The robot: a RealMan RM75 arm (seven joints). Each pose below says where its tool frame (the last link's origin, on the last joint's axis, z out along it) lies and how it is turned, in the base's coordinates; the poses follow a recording.
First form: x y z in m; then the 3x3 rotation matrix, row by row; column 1 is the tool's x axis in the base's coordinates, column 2 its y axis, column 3 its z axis. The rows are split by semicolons.
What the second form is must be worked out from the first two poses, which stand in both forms.
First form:
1: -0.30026 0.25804 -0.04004; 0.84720 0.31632 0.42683; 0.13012 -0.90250 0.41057; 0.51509 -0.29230 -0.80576
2: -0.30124 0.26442 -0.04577; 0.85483 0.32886 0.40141; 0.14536 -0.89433 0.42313; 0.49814 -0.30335 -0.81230
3: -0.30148 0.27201 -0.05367; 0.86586 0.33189 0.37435; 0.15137 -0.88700 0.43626; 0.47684 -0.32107 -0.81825
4: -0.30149 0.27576 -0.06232; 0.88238 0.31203 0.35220; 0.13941 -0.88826 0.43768; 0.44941 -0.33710 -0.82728
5: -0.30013 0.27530 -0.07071; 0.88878 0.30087 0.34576; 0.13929 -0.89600 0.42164; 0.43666 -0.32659 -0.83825
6: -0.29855 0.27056 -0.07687; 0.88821 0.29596 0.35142; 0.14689 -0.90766 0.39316; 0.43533 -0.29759 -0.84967
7: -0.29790 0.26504 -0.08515; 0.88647 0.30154 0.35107; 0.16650 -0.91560 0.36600; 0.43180 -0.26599 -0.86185
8: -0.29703 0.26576 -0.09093; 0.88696 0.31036 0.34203; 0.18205 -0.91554 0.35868; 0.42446 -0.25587 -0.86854
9: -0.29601 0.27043 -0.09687; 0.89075 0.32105 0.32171; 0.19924 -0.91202 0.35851; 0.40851 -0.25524 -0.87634
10: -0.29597 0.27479 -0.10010; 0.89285 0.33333 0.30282; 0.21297 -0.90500 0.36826; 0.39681 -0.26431 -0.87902
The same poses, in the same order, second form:
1: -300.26 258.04 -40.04; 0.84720 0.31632 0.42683; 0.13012 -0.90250 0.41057; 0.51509 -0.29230 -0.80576
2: -301.24 264.42 -45.77; 0.85483 0.32886 0.40141; 0.14536 -0.89433 0.42313; 0.49814 -0.30335 -0.81230
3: -301.48 272.01 -53.67; 0.86586 0.33189 0.37435; 0.15137 -0.88700 0.43626; 0.47684 -0.32107 -0.81825
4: -301.49 275.76 -62.32; 0.88238 0.31203 0.35220; 0.13941 -0.88826 0.43768; 0.44941 -0.33710 -0.82728
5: -300.13 275.30 -70.71; 0.88878 0.30087 0.34576; 0.13929 -0.89600 0.42164; 0.43666 -0.32659 -0.83825
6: -298.55 270.56 -76.87; 0.88821 0.29596 0.35142; 0.14689 -0.90766 0.39316; 0.43533 -0.29759 -0.84967
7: -297.90 265.04 -85.15; 0.88647 0.30154 0.35107; 0.16650 -0.91560 0.36600; 0.43180 -0.26599 -0.86185
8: -297.03 265.76 -90.93; 0.88696 0.31036 0.34203; 0.18205 -0.91554 0.35868; 0.42446 -0.25587 -0.86854
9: -296.01 270.43 -96.87; 0.89075 0.32105 0.32171; 0.19924 -0.91202 0.35851; 0.40851 -0.25524 -0.87634
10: -295.97 274.79 -100.10; 0.89285 0.33333 0.30282; 0.21297 -0.90500 0.36826; 0.39681 -0.26431 -0.87902
